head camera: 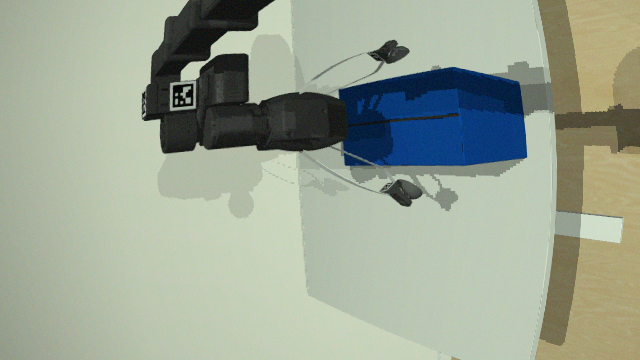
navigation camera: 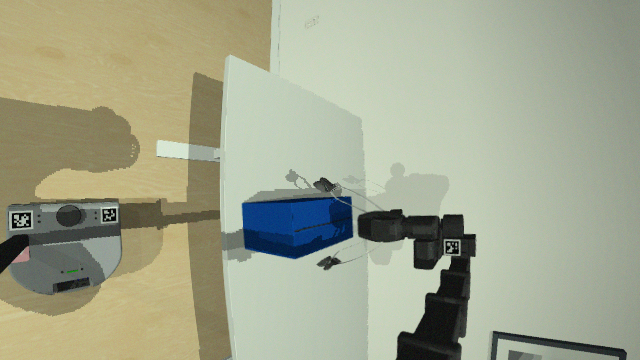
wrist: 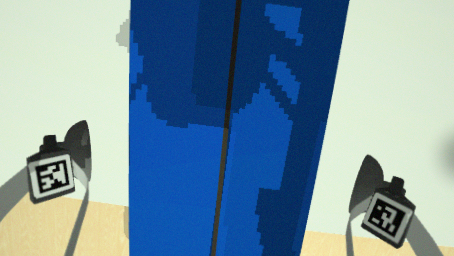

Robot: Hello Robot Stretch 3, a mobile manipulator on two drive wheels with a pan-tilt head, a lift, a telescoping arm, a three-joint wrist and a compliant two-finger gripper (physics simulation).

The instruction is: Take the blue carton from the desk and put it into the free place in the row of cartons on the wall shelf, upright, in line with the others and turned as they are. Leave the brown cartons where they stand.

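Frame: origin at the robot's base, x back, y up, z left, level; metres.
Seen in the pictures: gripper, fingertip midpoint: (head camera: 413,119) (navigation camera: 316,224); robot's base, origin of the base link: (navigation camera: 69,214).
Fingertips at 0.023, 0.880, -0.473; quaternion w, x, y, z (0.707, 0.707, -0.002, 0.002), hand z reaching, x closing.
Observation:
Offsets run from my fingertips to a thing's top centre, as dx, dy, dz. "pt": to the spot under its first point. Level surfaces: height alone.
The blue carton {-0.001, +0.020, -0.020} (head camera: 405,145) (navigation camera: 270,225) (wrist: 175,190) rests on the white desk {dy -0.160} (head camera: 400,275) (navigation camera: 300,125). A thin dark line runs along one face. My gripper (head camera: 398,122) (navigation camera: 327,223) (wrist: 223,159) is open. Its fingers stand apart on opposite sides of the carton, with a gap on each side in the wrist view. The gripper body covers a little of the carton's wall-side end in the head view. The wall shelf, its free place and the brown cartons do not show.
The wall (head camera: 100,275) (navigation camera: 525,125) rises behind the desk. My arm (head camera: 187,47) (navigation camera: 442,310) reaches along it. My base (navigation camera: 100,262) stands on the wooden floor {dy -0.880} (navigation camera: 125,40) before the desk. A white bar (head camera: 595,228) (navigation camera: 175,150) sticks out below the desk edge. A dark picture frame {pt +0.554, +0.646, -0.610} (navigation camera: 555,343) shows at the lower right.

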